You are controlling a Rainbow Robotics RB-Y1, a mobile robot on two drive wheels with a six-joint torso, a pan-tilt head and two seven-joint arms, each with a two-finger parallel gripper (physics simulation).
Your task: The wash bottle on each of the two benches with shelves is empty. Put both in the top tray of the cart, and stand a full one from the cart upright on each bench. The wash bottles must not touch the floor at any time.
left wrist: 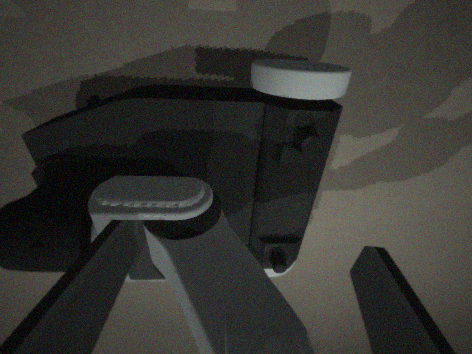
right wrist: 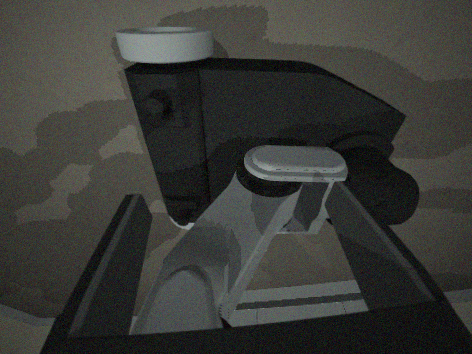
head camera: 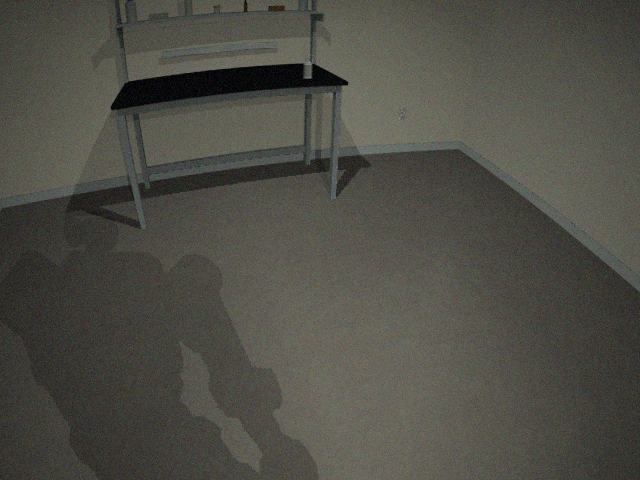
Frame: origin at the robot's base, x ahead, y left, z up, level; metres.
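Seen in the pictures: left gripper, fingertip midpoint: [left wrist: 243, 246]; right gripper, fingertip midpoint: [right wrist: 240, 199].
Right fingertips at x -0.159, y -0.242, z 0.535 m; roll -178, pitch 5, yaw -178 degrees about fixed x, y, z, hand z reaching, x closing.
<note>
A point is followed by its place in that frame.
A bench [head camera: 227, 85] @[z 0.914, x 2.351, y 0.503 m] with a black top and a shelf stands against the wall at the upper left of the head view. A small pale cylindrical container [head camera: 307, 70] @[z 0.974, x 2.525, y -0.007 m] stands upright near the right end of its top; it may be the wash bottle, but the dim picture does not show its type or fill level clearly. The cart and the second bench do not show in the head view. My left gripper [left wrist: 243, 246] @[z 0.537, x -0.147, y 0.256 m] is open and empty, held over the robot's base, away from the bench. My right gripper [right wrist: 240, 199] @[z 0.535, x -0.159, y -0.242 m] is open and empty, also over the base.
The bench's upper shelf [head camera: 227, 18] holds a blue-topped bottle [head camera: 130, 11] @[z 1.450, x 2.556, y 1.211 m], a small brown bottle [head camera: 245, 6] @[z 1.413, x 2.867, y 0.455 m] and an orange-brown box [head camera: 276, 8]. Two walls meet at a corner right of the bench. The robot's shadow lies on the floor [head camera: 413, 310] @[z 0.000, x 1.308, y -0.590 m] at the lower left.
</note>
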